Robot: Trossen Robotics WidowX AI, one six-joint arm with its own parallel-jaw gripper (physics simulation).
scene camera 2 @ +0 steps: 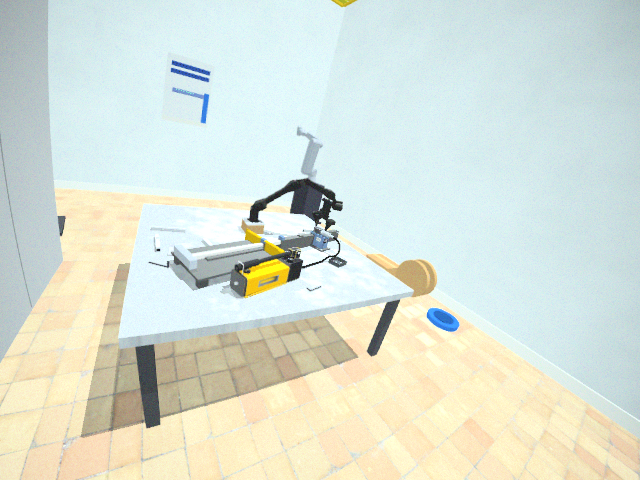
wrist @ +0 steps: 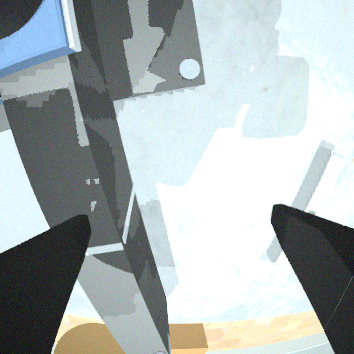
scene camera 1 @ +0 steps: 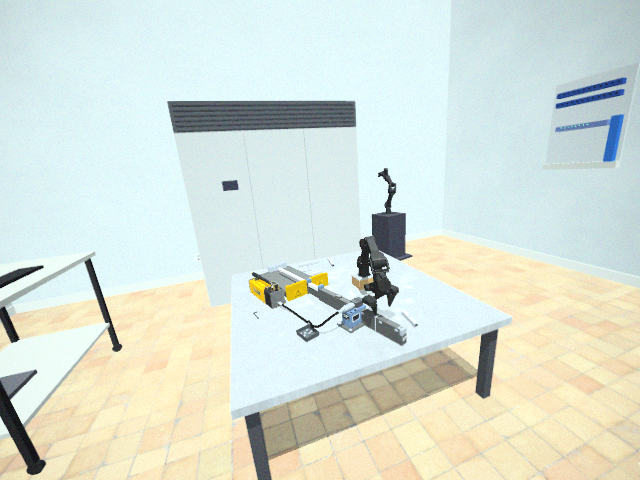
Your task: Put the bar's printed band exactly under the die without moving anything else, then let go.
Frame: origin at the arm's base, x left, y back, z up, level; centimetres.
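Where they show: gripper, fingertip midpoint: (wrist: 180, 219) (scene camera 1: 382, 310); arm's base, link origin: (scene camera 2: 253, 220) (scene camera 1: 364, 274).
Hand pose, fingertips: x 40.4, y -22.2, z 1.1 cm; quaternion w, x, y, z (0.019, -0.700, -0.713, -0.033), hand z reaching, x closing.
Observation:
Things, the pixels of their centre, and the offset from my fingertips. "*": a spot on its surface instead. Level surfaces: height alone.
- blue press, surface spot: (wrist: 45, 42) * dx -7.6, dy -4.6, dz +0.9 cm
- thin white band, surface spot: (wrist: 104, 248) * dx +1.7, dy -3.9, dz -0.3 cm
- black round part, surface spot: (wrist: 15, 15) * dx -8.4, dy -5.2, dz +1.7 cm
- grey plate, surface height: dz -7.1 cm
- narrow strip, body centre: (wrist: 304, 210) (scene camera 1: 409, 318) dx +4.9, dy +13.1, dz -6.9 cm
- yellow unit, body centre: (scene camera 2: 269, 270) (scene camera 1: 264, 287) dx -65.8, dy -37.5, dz -1.3 cm
- black box, surface spot: (scene camera 1: 307, 332) (scene camera 2: 335, 263) * dx -16.5, dy -33.0, dz -7.7 cm
- table, surface height: dz -7.9 cm
The long dark grey bar (scene camera 1: 387, 326) (scene camera 2: 299, 241) (wrist: 50, 150) lies along the table and runs past the blue press (scene camera 1: 352, 317) (scene camera 2: 320, 239) (wrist: 45, 42). A thin white band (wrist: 104, 248) crosses the bar's top and side, apart from the press and nearer the bar's free end. A black round part (wrist: 15, 15) shows at the press in the wrist view. The die itself cannot be made out. My gripper (scene camera 1: 383, 307) (scene camera 2: 324, 226) (wrist: 180, 219) is open and empty. In the wrist view its left fingertip overlaps the bar near the band, and its right fingertip is out to the right of the bar.
A grey plate (wrist: 150, 50) with a white dot adjoins the bar. A narrow strip (scene camera 1: 409, 317) (wrist: 302, 200) lies to its right. Yellow plates (scene camera 1: 296, 290), a yellow unit (scene camera 1: 260, 290) (scene camera 2: 266, 277), a cable and a black box (scene camera 1: 307, 332) (scene camera 2: 337, 262) are on the table (scene camera 1: 289, 361).

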